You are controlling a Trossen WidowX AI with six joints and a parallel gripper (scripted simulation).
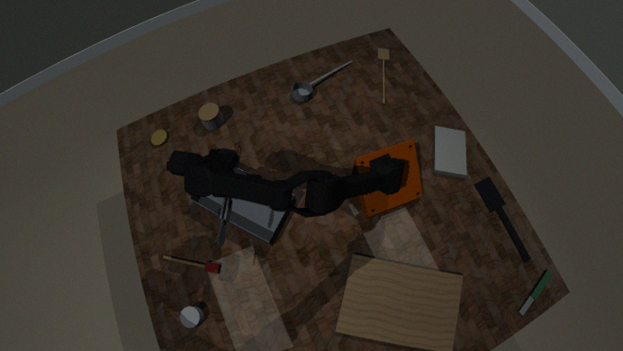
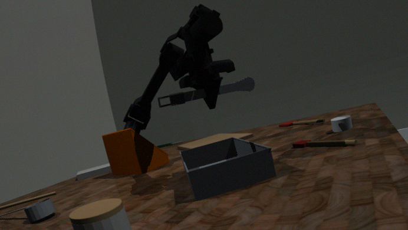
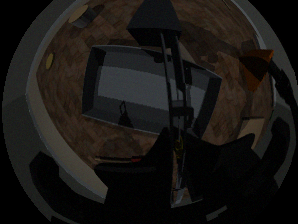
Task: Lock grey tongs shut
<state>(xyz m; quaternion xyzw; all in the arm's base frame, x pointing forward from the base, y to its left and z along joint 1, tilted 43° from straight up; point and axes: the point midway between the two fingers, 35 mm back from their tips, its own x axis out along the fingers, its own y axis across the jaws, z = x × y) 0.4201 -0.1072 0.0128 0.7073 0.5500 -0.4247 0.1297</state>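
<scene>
The wooden board is 33 cm behind my gripper tip, 46 cm to the left of it and 15 cm below it. The rest, counted from my gripper tip: lidded can: 2 cm ahead, 39 cm to the right, 12 cm below; then white cylinder: 27 cm ahead, 26 cm to the left, 14 cm below; then grey roasting tin: 3 cm to the right, 13 cm below.
</scene>
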